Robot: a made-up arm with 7 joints.
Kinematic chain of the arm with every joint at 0, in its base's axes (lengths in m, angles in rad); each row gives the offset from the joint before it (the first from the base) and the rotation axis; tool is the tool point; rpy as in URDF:
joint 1: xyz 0 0 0.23 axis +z
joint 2: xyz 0 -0.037 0.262 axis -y
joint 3: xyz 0 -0.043 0.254 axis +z
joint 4: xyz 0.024 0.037 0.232 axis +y
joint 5: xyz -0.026 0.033 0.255 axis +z
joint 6: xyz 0 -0.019 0.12 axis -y
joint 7: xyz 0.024 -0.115 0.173 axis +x
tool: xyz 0 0 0 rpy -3.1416 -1.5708 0
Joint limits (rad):
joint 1: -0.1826..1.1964
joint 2: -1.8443..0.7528
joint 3: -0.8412..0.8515
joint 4: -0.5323..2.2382
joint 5: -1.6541..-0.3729
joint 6: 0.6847..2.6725
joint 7: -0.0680..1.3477
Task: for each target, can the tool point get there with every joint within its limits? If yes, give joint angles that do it. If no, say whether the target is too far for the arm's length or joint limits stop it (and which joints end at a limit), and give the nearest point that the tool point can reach.
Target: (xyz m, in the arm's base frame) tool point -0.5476 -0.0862 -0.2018
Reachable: no: joint limits stop it (at a limit: joint 1, joint 2, joint 4, joint 5, joint 6) | nearest point -0.1817 0.2328 -0.0127 | short by 0.521 m
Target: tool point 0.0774 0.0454 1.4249
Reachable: yes | joints 0.7405 -0.2407 -0.2322 0.1598 -0.4697 1.5184 0.8258
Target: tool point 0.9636 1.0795 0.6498
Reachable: no: too far | nearest point 0.6952 0.7789 0.6059 | short by 0.405 m
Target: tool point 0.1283 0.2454 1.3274
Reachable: yes | joints 0.8610 -0.5340 0.1883 0.0848 -1.1644 1.8333 0.3739
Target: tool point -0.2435 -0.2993 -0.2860
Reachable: no: joint limits stop it (at a limit: joint 1, joint 2, joint 4, joint 5, joint 6) | nearest point 0.0796 -0.2704 -0.0940 | short by 0.377 m
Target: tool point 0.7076 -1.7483 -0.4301
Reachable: no: too far | nearest point 0.5138 -0.5823 -0.0200 | short by 1.251 m
